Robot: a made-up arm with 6 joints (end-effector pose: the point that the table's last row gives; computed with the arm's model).
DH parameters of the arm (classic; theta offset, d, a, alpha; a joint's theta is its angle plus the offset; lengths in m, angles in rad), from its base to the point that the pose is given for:
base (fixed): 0 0 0 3.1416
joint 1: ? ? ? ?
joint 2: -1.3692 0 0.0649 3.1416
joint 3: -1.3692 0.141 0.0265 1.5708
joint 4: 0 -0.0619 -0.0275 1.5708
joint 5: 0 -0.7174 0.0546 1.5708
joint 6: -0.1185 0 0.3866 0
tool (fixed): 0.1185 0.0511 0 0
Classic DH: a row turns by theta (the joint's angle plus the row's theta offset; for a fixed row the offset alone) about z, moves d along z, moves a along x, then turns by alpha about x.
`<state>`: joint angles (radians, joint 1 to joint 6).
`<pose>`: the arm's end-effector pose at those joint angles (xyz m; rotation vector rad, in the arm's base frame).
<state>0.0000 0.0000 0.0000 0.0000 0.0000 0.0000</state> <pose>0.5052 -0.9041 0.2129 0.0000 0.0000 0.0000</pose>
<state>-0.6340 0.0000 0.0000 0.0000 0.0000 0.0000</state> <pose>0.9426 -0.4291 0.2129 0.0000 0.0000 0.6340</pose>
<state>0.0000 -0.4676 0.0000 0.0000 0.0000 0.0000</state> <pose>0.3772 -0.9041 0.3970 0.0000 -0.4676 0.0000</pose>
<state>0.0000 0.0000 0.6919 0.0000 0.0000 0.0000</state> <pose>0.3325 -0.9041 0.4660 0.0000 -0.6919 0.0000</pose>
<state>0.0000 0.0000 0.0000 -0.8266 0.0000 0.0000</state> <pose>0.9340 -0.3556 0.2129 0.0000 0.0000 0.8266</pose>
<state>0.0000 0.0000 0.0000 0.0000 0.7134 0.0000</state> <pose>0.4317 -0.9041 -0.0865 0.0000 0.7134 0.0000</pose>
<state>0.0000 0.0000 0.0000 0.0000 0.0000 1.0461</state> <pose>0.3532 -0.5491 0.2129 0.0000 0.0000 1.0461</pose>
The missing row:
joint 1: 0 -0.0363 0.0547 1.5708
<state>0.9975 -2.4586 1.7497 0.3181 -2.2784 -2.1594</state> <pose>-0.9358 -0.6168 0.2561 -0.1606 -0.4638 -2.9353</pose>
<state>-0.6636 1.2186 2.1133 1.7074 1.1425 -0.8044</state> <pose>-0.2083 -0.3388 -0.8525 0.9694 1.1258 -1.0112</pose>
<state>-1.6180 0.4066 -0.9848 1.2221 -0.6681 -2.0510</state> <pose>0.3230 -0.0728 1.0853 -0.3397 -1.2332 -1.0155</pose>
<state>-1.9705 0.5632 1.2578 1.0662 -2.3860 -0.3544</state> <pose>0.5557 -0.6367 -0.2806 1.7293 -1.8697 -0.5788</pose>
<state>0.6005 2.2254 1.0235 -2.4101 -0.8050 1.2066</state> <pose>0.4606 -0.0689 -0.1072 1.5296 -1.6206 1.6448</pose>
